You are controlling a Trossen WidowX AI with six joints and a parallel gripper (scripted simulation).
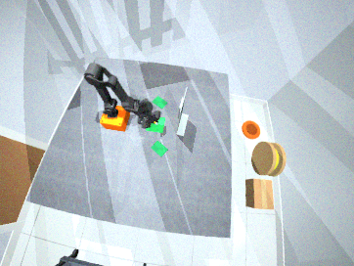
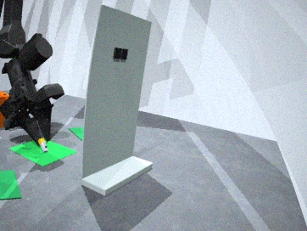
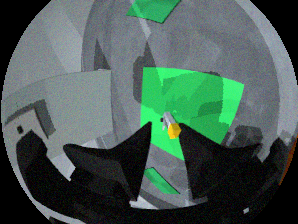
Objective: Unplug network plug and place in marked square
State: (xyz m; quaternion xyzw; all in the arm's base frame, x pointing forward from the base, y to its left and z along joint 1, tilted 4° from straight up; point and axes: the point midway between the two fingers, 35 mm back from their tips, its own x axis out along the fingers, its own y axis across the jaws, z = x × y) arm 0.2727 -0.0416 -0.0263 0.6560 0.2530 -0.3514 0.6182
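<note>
My gripper tip is now right at the yellow plug. Also, from my gripper tip: green marked square: 20 mm below, 10 mm behind; upright grey panel: 170 mm ahead, 120 mm above, 20 mm to the right.
</note>
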